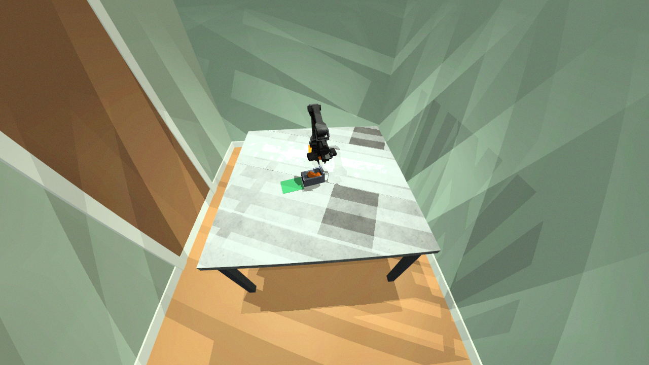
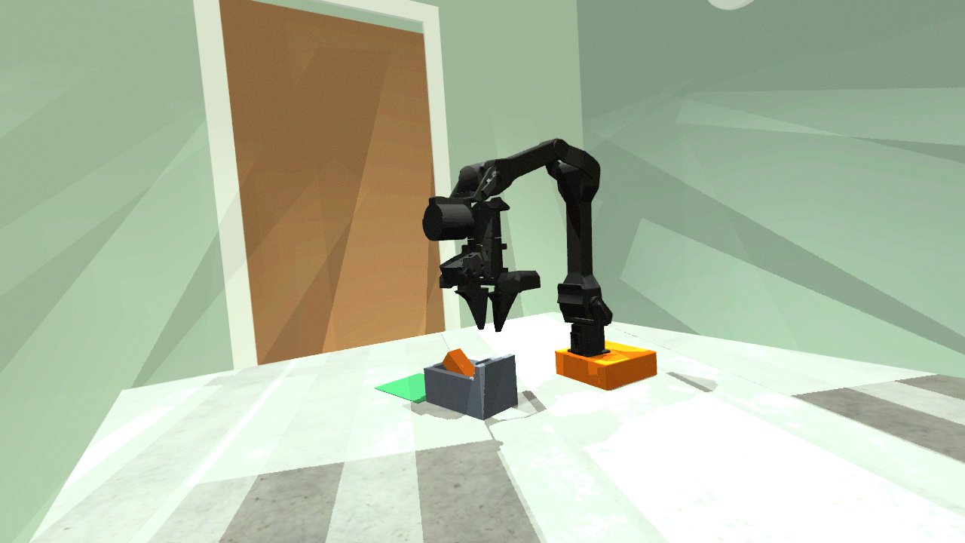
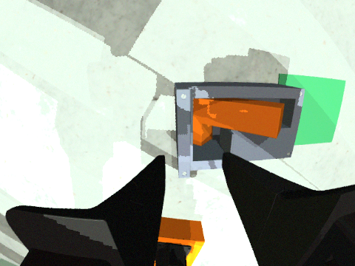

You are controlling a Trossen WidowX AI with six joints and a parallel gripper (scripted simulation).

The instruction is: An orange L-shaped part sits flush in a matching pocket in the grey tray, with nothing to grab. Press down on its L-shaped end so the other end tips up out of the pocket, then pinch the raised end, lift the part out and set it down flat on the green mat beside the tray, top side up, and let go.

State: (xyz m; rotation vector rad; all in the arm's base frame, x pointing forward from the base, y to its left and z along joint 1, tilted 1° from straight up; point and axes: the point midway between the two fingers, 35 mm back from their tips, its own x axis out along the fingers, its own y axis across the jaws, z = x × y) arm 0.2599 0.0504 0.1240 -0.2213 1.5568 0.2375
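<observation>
Right now my gripper tip is 100 mm above the orange L-shaped part and 40 mm to the left of it. Round my gripper tip: green mat: 210 mm to the right, 160 mm below, 60 mm ahead.
</observation>
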